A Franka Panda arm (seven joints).
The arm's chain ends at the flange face. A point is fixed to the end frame.
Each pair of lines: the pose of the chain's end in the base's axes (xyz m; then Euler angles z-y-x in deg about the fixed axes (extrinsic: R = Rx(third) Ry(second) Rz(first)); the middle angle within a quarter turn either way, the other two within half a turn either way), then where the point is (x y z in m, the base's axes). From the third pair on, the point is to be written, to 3 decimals.
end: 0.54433 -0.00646 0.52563 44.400 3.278 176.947
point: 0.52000 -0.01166 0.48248
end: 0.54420 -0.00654 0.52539 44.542 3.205 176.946
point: 0.51981 -0.01167 0.48227
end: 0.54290 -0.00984 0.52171 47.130 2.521 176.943
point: 0.518 -0.014 0.479
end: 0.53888 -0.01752 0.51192 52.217 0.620 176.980
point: 0.512 -0.019 0.470
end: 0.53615 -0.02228 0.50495 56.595 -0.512 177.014
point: 0.509 -0.022 0.463
